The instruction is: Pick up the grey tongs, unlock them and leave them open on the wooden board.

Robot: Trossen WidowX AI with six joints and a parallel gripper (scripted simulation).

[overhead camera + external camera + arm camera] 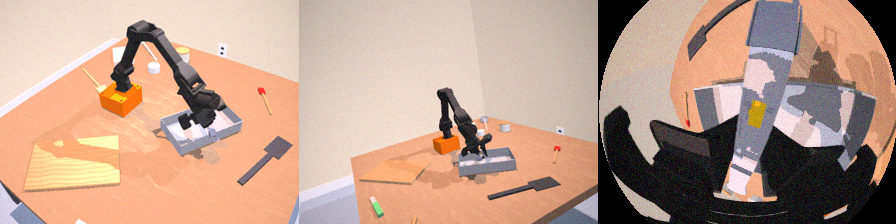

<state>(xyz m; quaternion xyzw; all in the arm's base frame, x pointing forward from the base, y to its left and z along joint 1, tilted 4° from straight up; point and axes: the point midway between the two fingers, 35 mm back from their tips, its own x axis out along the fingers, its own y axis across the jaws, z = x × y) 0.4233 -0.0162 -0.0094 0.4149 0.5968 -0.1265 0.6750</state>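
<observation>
Now: gripper tip 41 cm to the left of the wooden board, 37 cm past it and 6 cm above it. The rest, counted from my gripper tip: yellow lock piece: 3 cm to the right, 3 cm above, 1 cm ahead; then grey roasting tin: 4 cm below, 4 cm behind, 2 cm to the left; then dark spatula: 26 cm ahead, 7 cm below, 2 cm to the left.
</observation>
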